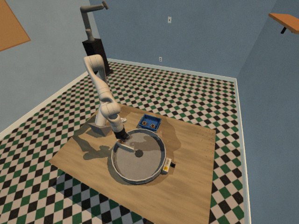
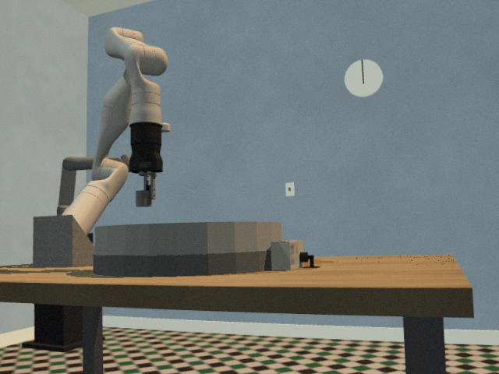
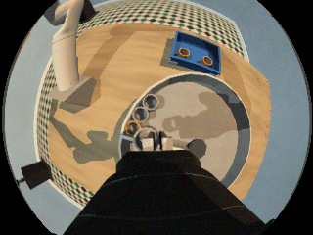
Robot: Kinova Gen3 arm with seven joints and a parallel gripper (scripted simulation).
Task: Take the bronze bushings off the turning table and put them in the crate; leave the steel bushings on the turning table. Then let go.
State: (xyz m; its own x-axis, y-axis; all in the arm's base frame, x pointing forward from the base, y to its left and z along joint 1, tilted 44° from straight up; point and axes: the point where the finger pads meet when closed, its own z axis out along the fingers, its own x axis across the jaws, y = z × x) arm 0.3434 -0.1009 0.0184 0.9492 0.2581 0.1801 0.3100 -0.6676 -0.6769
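My hand is 13 cm short of the grey turning table, 13 cm above it and 2 cm to the left of it. Also, from my hand: blue crate: 31 cm to the left, 16 cm below, 6 cm ahead.
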